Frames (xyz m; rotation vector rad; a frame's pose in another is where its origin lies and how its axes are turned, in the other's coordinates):
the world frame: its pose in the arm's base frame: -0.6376 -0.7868 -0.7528 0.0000 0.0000 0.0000
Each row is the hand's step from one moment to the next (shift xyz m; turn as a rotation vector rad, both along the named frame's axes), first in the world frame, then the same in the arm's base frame.
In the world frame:
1: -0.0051 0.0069 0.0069 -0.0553 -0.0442 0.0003
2: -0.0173 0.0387 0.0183 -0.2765 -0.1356 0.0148
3: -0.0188 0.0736 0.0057 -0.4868 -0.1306 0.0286
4: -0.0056 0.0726 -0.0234 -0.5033 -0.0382 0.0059
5: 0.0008 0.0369 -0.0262 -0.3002 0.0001 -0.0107
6: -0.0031 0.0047 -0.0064 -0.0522 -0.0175 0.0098
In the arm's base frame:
1: -0.0051 0.0069 0.0069 -0.0553 -0.0442 0.0003
2: -0.0173 0.0387 0.0183 -0.2765 -0.1356 0.0148
3: -0.0188 0.0736 0.0057 -0.4868 -0.1306 0.0286
4: -0.0056 0.0726 -0.0234 -0.5033 -0.0382 0.0059
5: 0.0008 0.0369 -0.0262 -0.3002 0.0001 -0.0107
6: -0.0031 0.0047 -0.0064 -0.0522 -0.0175 0.0098

